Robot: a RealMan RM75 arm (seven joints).
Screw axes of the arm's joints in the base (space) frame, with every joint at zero. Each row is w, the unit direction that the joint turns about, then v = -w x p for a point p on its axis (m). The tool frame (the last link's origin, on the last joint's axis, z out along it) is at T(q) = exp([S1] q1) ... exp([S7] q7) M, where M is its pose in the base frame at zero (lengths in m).
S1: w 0 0 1 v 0 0 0
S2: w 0 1 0 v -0.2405 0 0
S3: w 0 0 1 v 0 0 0
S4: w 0 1 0 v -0.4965 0 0
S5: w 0 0 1 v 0 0 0
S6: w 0 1 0 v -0.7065 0 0
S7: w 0 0 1 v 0 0 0
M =
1 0 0 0
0 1 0 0
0 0 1 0.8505
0 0 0 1
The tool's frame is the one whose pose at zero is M.
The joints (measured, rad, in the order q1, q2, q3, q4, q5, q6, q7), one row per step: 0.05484 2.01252 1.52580 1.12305 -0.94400 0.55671 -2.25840; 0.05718 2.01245 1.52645 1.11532 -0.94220 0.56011 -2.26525; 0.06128 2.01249 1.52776 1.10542 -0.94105 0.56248 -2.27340; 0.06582 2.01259 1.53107 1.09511 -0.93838 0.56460 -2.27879; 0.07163 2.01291 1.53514 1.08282 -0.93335 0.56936 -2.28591; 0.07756 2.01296 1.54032 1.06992 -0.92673 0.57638 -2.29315; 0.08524 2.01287 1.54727 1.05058 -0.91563 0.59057 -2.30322; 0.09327 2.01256 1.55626 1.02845 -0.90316 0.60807 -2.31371; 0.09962 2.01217 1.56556 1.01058 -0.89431 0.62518 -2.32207; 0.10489 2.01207 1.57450 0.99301 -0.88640 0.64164 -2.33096; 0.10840 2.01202 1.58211 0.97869 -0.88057 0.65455 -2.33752; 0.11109 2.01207 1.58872 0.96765 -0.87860 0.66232 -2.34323; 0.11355 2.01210 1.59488 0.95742 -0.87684 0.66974 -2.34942; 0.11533 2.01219 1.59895 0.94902 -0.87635 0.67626 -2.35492; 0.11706 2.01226 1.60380 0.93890 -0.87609 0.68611 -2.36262; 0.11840 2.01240 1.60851 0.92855 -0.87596 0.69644 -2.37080
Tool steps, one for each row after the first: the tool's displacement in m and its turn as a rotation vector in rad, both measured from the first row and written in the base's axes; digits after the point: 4 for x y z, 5 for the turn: 0.0011 -0.0001 -0.0009 -0.00243 -0.00367 0.00066; 0.0025 0.0002 -0.0018 -0.00474 -0.00942 0.00074; 0.0041 0.0007 -0.0022 -0.00527 -0.01131 -0.00178; 0.0054 0.0015 -0.0026 -0.00598 -0.01141 -0.00269; 0.0067 0.0022 -0.0028 -0.00623 -0.00953 -0.00292; 0.0085 0.0028 -0.0032 -0.00828 -0.00372 -0.00166; 0.0108 0.0032 -0.0033 -0.01000 0.00416 -0.00073; 0.0125 0.0035 -0.0029 -0.01077 0.01084 0.00184; 0.0145 0.0034 -0.0028 -0.01147 0.01642 0.00373; 0.0164 0.0031 -0.0025 -0.01169 0.02102 0.00378; 0.0184 0.0030 -0.0023 -0.01127 0.02118 0.00253; 0.0201 0.0028 -0.0021 -0.01076 0.02064 0.00194; 0.0215 0.0024 -0.0023 -0.01169 0.01918 0.00242; 0.0230 0.0018 -0.0026 -0.01346 0.01701 0.00489; 0.0245 0.0009 -0.0030 -0.01555 0.01464 0.00750
